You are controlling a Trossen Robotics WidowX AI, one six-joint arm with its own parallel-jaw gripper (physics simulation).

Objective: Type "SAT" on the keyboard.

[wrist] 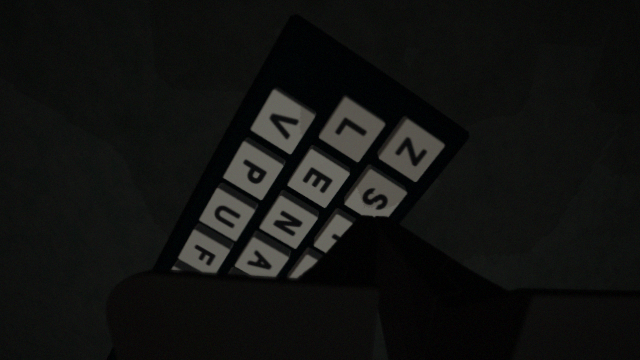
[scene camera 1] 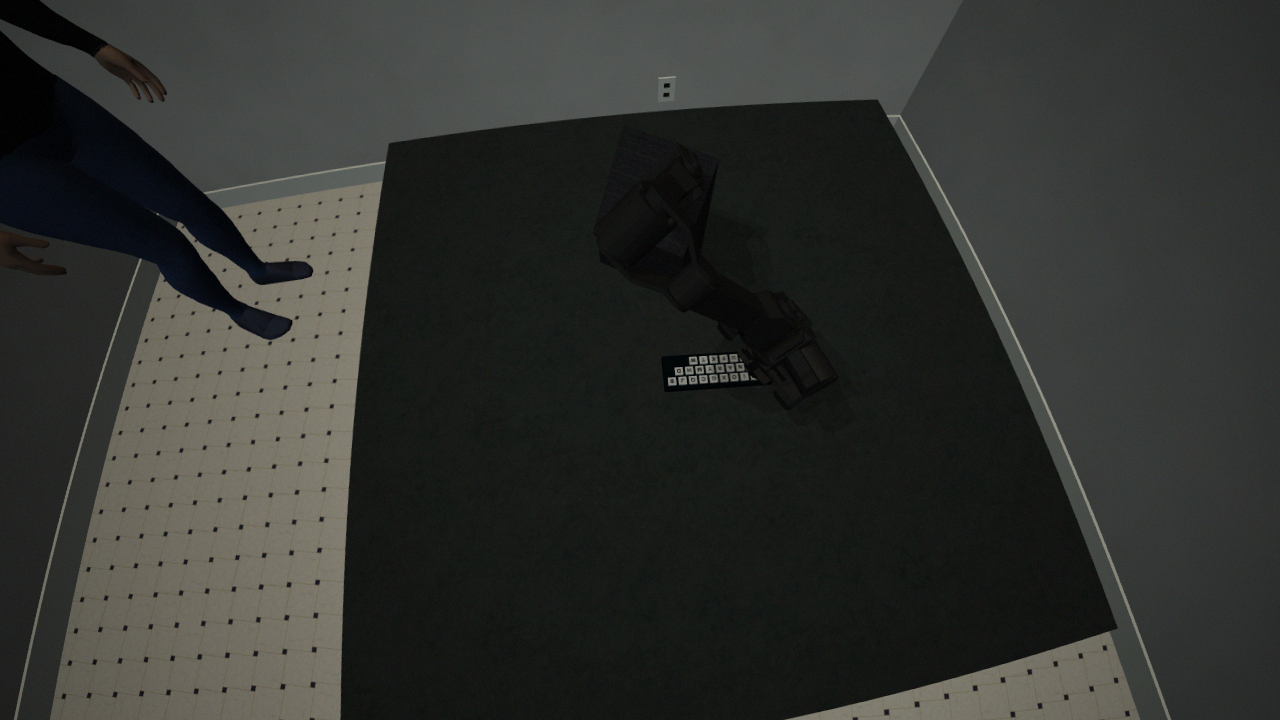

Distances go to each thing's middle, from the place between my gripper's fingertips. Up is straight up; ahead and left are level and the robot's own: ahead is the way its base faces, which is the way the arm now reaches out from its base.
Now: the black keyboard (scene camera 1: 669, 363) 40 mm behind my hand, 50 mm to the right of it and 20 mm below it.
